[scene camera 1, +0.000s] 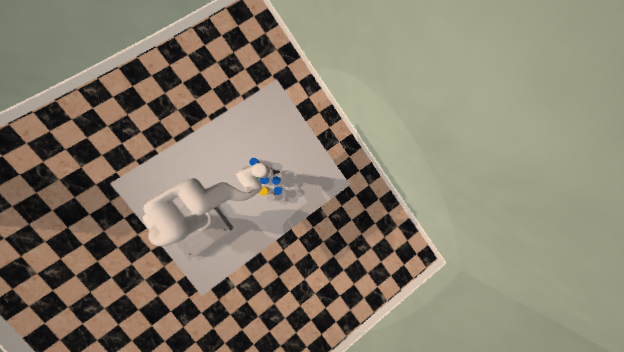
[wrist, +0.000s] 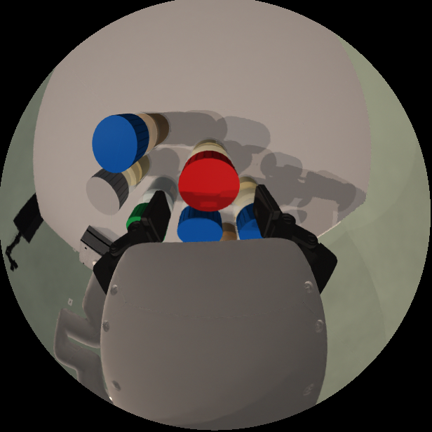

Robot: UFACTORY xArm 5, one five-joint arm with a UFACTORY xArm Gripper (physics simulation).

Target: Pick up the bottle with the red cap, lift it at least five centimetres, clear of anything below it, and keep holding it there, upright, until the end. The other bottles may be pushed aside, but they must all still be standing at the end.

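Frame: origin at the arm's base, x back, y left, z down, level; millimetres.
Where they show: arm's base, link origin: [scene camera 1: 200,219].
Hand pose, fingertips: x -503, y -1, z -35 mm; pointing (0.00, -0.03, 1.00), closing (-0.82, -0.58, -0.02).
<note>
Things, the pixels of their top centre, and the offset from my fingertips. Level surfaces: height alone.
- blue-capped bottle, top centre: [scene camera 1: 253,162] dx +26, dy +102, dz -2 mm
- yellow cap, top centre: [scene camera 1: 263,191] dx +87, dy -86, dz -2 mm
- blue cap, top centre: [scene camera 1: 278,190] dx +12, dy -136, dz -2 mm
- grey table, surface height: dz +103 mm
The bottle with the red cap [wrist: 209,182] stands upright in the wrist view, its cap between and slightly ahead of the finger line; the arm hides it in the scene view. My gripper [wrist: 210,199] is open and empty, with one black finger on each side of the red cap and a gap on both sides. Close behind it are a blue-capped bottle [wrist: 200,227] and, by the right finger, another blue-capped bottle [wrist: 248,224]. A green-capped bottle [wrist: 136,216] is partly hidden by the left finger. How far down the fingers reach is hard to tell.
A blue-capped bottle [wrist: 115,143] [scene camera 1: 254,161] and a grey-capped bottle [wrist: 104,193] stand at the left in the wrist view. In the scene view, a yellow cap [scene camera 1: 263,191] and a blue cap [scene camera 1: 278,191] show beside the arm [scene camera 1: 192,195] on the grey table [scene camera 1: 225,140].
</note>
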